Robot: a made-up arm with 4 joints.
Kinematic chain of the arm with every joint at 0, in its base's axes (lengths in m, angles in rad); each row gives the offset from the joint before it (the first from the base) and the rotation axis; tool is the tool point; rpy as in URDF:
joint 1: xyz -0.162 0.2 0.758 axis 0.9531 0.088 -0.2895
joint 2: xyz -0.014 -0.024 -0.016 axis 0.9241 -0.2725 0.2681
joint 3: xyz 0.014 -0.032 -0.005 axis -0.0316 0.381 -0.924
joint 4: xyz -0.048 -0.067 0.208 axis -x
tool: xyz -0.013 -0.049 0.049 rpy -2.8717 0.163 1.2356
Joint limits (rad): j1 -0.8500..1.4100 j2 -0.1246..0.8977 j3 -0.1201..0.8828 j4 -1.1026..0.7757
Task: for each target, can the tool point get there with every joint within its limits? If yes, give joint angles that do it. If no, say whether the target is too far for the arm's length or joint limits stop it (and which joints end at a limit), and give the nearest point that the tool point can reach.
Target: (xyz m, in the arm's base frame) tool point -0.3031 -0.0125 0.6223
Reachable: yes | joints 1.0341 0.4325 0.1038 -0.6881
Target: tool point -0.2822 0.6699 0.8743
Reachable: no: too far | nearest point -0.1896 0.3589 0.9864 | short by 0.343 m
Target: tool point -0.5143 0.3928 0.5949
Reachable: no: too far | nearest point -0.3076 0.1691 0.5326 | short by 0.311 m
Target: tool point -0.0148 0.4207 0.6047
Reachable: no: joint limits stop it (at a limit: joint 1, joint 2, joint 3, joint 4) | nearest point -0.2746 0.1896 0.5052 | short by 0.362 m
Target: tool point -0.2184 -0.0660 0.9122
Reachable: yes | joints -0.0959 0.6954 0.1420 0.5866
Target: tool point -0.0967 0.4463 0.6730
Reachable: no: joint limits stop it (at a limit: joint 1, joint 2, joint 3, joint 4) | nearest point -0.1896 0.3589 0.9864 | short by 0.338 m
